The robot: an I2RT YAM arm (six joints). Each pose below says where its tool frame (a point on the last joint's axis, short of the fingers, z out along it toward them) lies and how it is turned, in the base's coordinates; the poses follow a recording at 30 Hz.
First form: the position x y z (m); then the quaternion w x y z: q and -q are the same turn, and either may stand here.
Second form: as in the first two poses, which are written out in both.
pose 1, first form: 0.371 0.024 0.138 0.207 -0.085 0.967 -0.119
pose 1, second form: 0.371 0.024 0.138 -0.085 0.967 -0.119 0.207
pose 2, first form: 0.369 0.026 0.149 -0.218 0.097 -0.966 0.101
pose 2, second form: 0.369 0.026 0.149 -0.097 0.966 -0.101 0.218
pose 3, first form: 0.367 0.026 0.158 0.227 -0.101 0.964 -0.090
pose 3, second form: 0.367 0.026 0.158 -0.101 0.964 -0.090 0.227
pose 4, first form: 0.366 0.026 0.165 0.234 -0.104 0.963 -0.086
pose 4, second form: 0.366 0.026 0.165 -0.104 0.963 -0.086 0.234
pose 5, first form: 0.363 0.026 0.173 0.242 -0.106 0.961 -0.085
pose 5, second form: 0.363 0.026 0.173 -0.106 0.961 -0.085 0.242
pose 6, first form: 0.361 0.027 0.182 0.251 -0.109 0.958 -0.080
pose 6, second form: 0.361 0.027 0.182 -0.109 0.958 -0.080 0.251
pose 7, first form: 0.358 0.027 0.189 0.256 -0.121 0.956 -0.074
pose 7, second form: 0.358 0.027 0.189 -0.121 0.956 -0.074 0.256
